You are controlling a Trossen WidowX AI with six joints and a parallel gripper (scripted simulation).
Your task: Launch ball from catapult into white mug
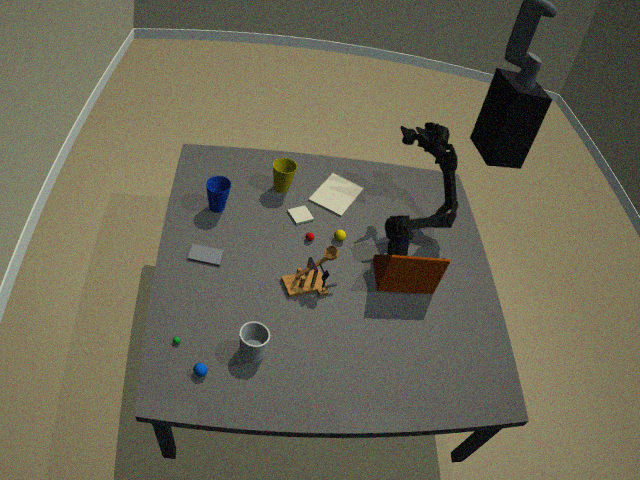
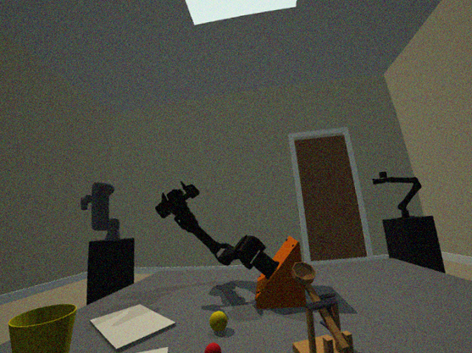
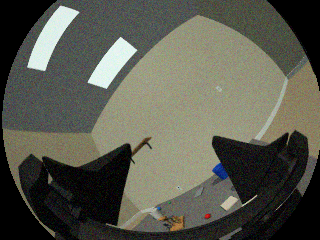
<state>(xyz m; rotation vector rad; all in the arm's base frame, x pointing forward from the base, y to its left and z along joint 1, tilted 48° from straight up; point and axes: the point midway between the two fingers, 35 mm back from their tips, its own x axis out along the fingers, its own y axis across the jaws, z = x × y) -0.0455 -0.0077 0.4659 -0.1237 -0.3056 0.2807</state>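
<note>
My gripper tip is 35 cm short of the wooden catapult, 39 cm to the right of it and 33 cm above it. Round my gripper tip: yellow ball (22 cm ahead, 18 cm to the left, 39 cm below); yellow cup (40 cm ahead, 10 cm to the right, 38 cm below); red ball (34 cm ahead, 18 cm to the left, 39 cm below).
</note>
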